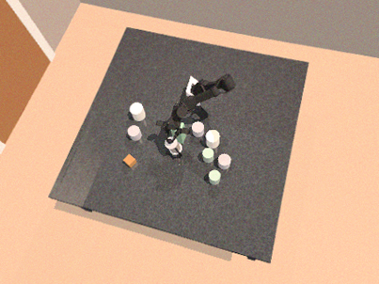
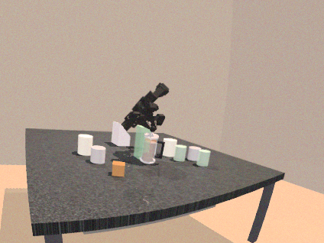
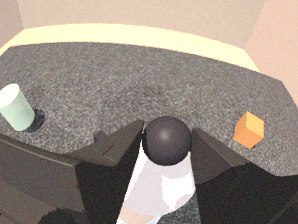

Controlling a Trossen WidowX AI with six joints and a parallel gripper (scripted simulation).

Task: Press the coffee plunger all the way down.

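Now: the coffee press 9 cm below my gripper tip, 2 cm to the left of it and 1 cm behind it. Also, from my gripper tip: tall pale green block: 11 cm behind, 9 cm below, 2 cm to the left; then orange cube: 24 cm to the right, 15 cm below, 10 cm ahead.
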